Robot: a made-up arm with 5 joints.
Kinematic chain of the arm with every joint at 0, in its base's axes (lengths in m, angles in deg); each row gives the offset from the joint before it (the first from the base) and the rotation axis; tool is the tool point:
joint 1: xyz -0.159 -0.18 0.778 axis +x
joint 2: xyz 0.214 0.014 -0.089 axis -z
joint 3: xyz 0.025 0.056 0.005 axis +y
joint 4: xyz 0.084 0.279 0 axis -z
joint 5: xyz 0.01 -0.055 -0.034 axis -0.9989 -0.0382 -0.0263
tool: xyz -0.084 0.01 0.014
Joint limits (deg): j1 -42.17..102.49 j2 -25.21..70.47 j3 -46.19..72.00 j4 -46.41..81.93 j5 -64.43..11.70
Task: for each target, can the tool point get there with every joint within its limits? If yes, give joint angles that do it. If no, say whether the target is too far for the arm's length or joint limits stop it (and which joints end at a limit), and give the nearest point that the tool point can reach.
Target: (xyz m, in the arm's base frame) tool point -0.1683 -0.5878 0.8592
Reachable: no: joint limits stop it (at a limit: joint 1, joint 2, joint 3, joint 4) | nearest point 0.0361 -0.2011 1.0483 | short by 0.477 m
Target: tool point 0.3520 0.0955 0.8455
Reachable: yes | joints 33.06 42.88 -27.12 70.07 -11.11
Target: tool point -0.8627 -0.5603 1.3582
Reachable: no: too far | nearest point -0.1048 -0.1679 1.1686 | short by 0.874 m
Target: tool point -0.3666 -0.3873 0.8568
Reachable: no: joint limits stop it (at a limit: joint 1, joint 2, joint 3, joint 5) | nearest point -0.0786 -0.1727 1.0945 | short by 0.431 m
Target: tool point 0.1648 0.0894 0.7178
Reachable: yes | joints 6.33 13.98 -30.45 -4.72 -52.13
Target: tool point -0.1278 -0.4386 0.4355
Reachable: no: joint limits stop it (at a limit: joint 1, joint 2, joint 3, joint 4, joint 5) | nearest point -0.0147 -0.1133 0.4916 | short by 0.349 m
